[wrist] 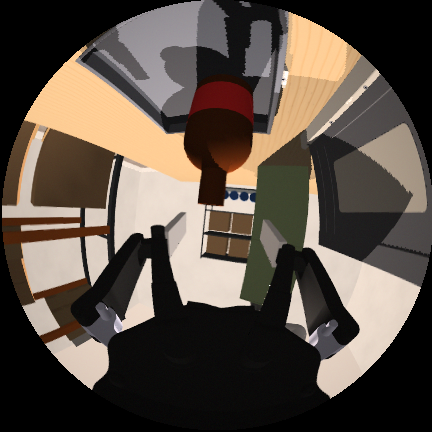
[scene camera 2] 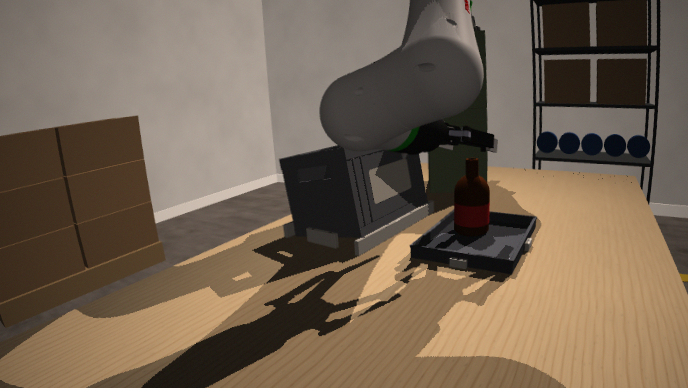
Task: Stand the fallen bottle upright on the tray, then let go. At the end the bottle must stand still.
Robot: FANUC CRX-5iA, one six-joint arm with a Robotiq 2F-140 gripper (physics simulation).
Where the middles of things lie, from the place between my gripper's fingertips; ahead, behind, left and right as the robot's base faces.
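Labels:
Relative to the bottle (scene camera 2: 472, 194), my gripper is 40 mm short of it, 10 mm to the right of it and 100 mm above it. Counted from my hand: the dark tray (scene camera 2: 501, 247), 80 mm ahead, 40 mm to the left and 170 mm below; the tall dark crate (scene camera 2: 353, 193), 80 mm ahead, 240 mm to the right and 80 mm below.

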